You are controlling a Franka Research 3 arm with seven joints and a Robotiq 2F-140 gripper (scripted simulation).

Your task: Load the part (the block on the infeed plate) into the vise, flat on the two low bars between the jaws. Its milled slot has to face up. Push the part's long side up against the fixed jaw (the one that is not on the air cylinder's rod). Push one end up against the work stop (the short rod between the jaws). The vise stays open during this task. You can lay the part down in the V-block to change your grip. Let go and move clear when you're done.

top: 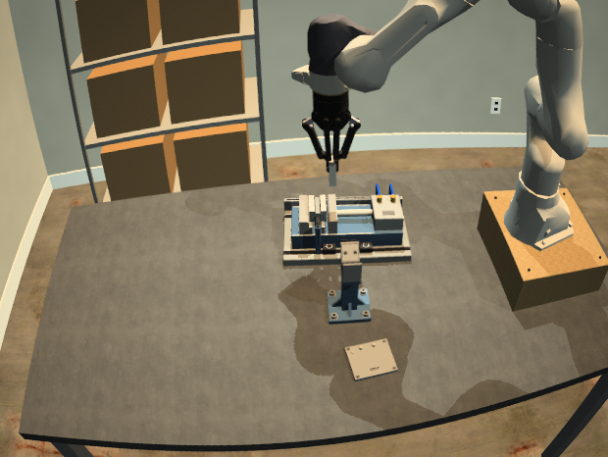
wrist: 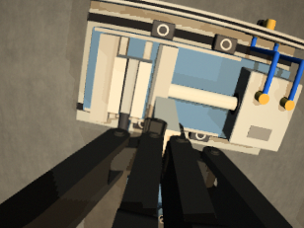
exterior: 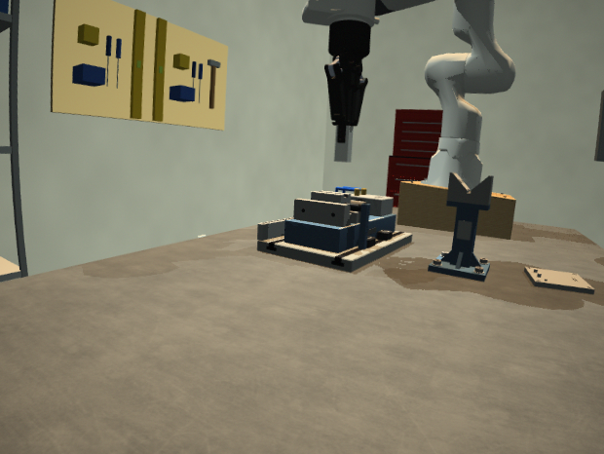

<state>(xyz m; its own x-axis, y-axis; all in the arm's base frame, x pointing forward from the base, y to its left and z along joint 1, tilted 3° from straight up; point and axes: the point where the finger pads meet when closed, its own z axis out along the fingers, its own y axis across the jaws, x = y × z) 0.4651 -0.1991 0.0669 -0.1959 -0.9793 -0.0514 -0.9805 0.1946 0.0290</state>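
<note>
Right now the part is 10 cm below my hand, 3 cm ahead of it and 1 cm to the right of it. The rest, counted from my hand: moving jaw (12 cm below); then work stop rod (11 cm below, 4 cm to the left, 4 cm ahead); then cylinder rod (12 cm below, 5 cm behind, 1 cm to the left).
</note>
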